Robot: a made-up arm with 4 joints. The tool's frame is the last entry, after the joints.
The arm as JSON. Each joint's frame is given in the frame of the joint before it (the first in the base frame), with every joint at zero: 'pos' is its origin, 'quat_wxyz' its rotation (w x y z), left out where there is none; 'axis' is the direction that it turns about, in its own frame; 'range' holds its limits. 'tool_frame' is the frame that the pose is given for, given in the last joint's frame.
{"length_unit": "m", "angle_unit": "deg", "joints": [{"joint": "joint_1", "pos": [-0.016, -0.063, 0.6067], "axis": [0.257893, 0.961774, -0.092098], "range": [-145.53, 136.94]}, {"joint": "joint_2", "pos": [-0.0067, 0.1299, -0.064], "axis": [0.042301, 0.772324, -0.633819], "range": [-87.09, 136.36]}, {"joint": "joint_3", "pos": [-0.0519, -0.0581, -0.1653], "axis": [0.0, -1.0, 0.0], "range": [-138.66, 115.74]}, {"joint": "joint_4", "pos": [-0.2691, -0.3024, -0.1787], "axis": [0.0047, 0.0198, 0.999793], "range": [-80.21, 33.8]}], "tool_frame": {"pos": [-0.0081, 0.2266, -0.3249], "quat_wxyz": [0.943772, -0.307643, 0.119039, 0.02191]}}
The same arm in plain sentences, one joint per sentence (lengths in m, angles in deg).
The arm has four revolute joints in a row. What follows holds with every joint at zero, and every direction is one of the base frame's.
The first joint lies 0.016 m along -x and 0.063 m along -y and 0.6067 m along +z from the base frame's origin and rotates about the direction (0.257893, 0.961774, -0.092098), from -145.53 to 136.94 deg.
The second joint lies 0.0067 m along -x and 0.1299 m along +y and 0.064 m along -z from the first joint and rotates about the direction (0.042301, 0.772324, -0.633819), from -87.09 to 136.36 deg.
The third joint lies 0.0519 m along -x and 0.0581 m along -y and 0.1653 m along -z from the second joint and rotates about -y, from -138.66 to 115.74 deg.
The fourth joint lies 0.2691 m along -x and 0.3024 m along -y and 0.1787 m along -z from the third joint and rotates about the direction (0.0047, 0.0198, 0.999793), from -80.21 to 33.8 deg.
The tool frame, which is the frame that the pose is given for, lies 0.0081 m along -x and 0.2266 m along +y and 0.3249 m along -z from the fourth joint; its axes are the base frame's turned by roll -36.34, pitch 13.78 and yaw -1.88 deg (as in URDF: about the fixed x, then y, then z).

